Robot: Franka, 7 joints.
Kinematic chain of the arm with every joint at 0, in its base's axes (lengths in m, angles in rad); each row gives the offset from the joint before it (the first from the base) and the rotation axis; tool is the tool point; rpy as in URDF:
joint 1: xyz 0 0 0.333 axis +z
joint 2: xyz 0 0 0 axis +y
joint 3: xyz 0 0 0.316 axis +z
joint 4: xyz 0.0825 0 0 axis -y
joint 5: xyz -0.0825 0 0.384 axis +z
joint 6: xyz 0 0 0 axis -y
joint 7: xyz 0.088 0 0 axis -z
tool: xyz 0 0 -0.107 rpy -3.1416 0 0
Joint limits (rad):
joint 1: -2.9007..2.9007
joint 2: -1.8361..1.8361
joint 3: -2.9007..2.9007
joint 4: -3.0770..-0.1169
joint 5: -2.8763..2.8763
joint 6: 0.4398..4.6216
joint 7: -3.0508..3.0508
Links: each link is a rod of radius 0.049 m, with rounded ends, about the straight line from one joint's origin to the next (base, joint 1, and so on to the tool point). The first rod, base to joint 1, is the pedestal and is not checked.
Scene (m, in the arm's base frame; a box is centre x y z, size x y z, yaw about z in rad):
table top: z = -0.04
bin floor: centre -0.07 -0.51 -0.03 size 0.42 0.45 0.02 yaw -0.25
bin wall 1: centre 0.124 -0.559 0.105 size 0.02 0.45 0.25 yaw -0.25
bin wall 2: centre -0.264 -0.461 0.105 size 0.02 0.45 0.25 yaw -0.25
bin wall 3: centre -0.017 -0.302 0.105 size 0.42 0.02 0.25 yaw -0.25
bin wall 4: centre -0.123 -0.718 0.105 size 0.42 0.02 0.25 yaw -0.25
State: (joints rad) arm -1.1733 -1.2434 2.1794 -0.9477 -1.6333 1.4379 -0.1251
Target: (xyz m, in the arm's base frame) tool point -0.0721 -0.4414 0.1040
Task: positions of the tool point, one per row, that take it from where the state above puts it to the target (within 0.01 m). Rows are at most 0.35 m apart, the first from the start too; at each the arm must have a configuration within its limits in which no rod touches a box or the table.
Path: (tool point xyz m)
1: 0.3414 0.6140 0.5805
2: 0.4901 0.3414 0.7024
3: 0.5026 0.0109 0.7459
4: 0.3731 -0.2808 0.6947
5: 0.1523 -0.4451 0.5634
6: -0.0721 -0.4414 0.3954
7: -0.0836 -0.4603 0.3008
8: -0.0840 -0.4603 0.2019
9: -0.0721 -0.4414 0.1040

